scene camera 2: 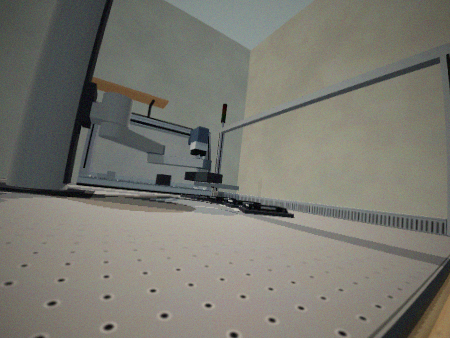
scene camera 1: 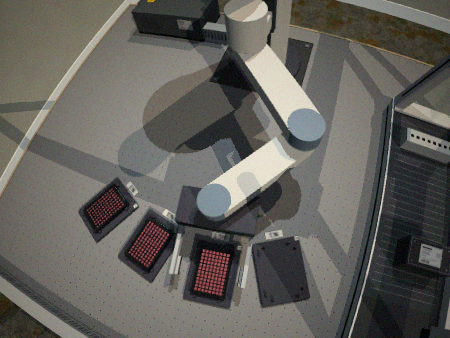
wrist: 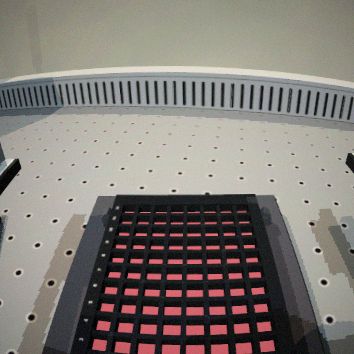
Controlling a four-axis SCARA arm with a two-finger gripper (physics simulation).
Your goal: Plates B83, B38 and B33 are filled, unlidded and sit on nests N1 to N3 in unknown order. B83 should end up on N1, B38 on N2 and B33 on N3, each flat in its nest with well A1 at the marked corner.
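Where they show: gripper, fingertip midpoint: [scene camera 1: 206, 281] [wrist: 181, 138]; arm's base, origin of the base link: [scene camera 2: 37, 193].
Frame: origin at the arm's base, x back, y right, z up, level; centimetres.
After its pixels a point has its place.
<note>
My gripper [scene camera 1: 207, 280] @[x -73.6, y -9.1, z 9.3 cm] [wrist: 181, 138] @[x -73.6, y -9.1, z 9.3 cm] is open and empty, its fingers wide apart above and outside the long sides of a filled plate [scene camera 1: 212, 272] @[x -71.3, y -8.8, z 3.9 cm] [wrist: 177, 294] @[x -70.9, y -8.9, z 3.3 cm]. This plate looks flat in the nest [scene camera 1: 207, 302] @[x -78.9, y -10.2, z 2.5 cm] [wrist: 72, 300] @[x -69.9, y -13.8, z 2.5 cm] between N1 and N2; its near end is cut off in the wrist view. Nest N1 [scene camera 1: 281, 272] @[x -65.5, y -24.9, z 2.5 cm], at the right, holds no plate. A second filled plate [scene camera 1: 150, 242] @[x -70.2, y 9.4, z 3.4 cm] sits on nest N2 [scene camera 1: 149, 275] @[x -78.5, y 6.5, z 2.4 cm]. A third filled plate [scene camera 1: 106, 207] @[x -66.3, y 26.4, z 3.4 cm] sits on nest N3 [scene camera 1: 98, 236] @[x -75.0, y 25.4, z 2.5 cm], at the far left. Plate names are not readable.
The arm's dark hand block [scene camera 1: 190, 202] @[x -58.4, y 0.0, z 14.5 cm] [scene camera 2: 203, 176] @[x -54.6, y 0.8, z 12.5 cm] hangs behind the middle plate. A dark control box [scene camera 1: 172, 19] @[x 3.5, y 36.5, z 10.7 cm] stands at the back left. A conveyor-like dark strip with a small labelled box [scene camera 1: 429, 256] @[x -53.3, y -57.2, z 13.3 cm] lies at the right. A slotted rail [wrist: 175, 92] @[x -100.4, y -14.9, z 3.1 cm] runs along the table's far edge.
</note>
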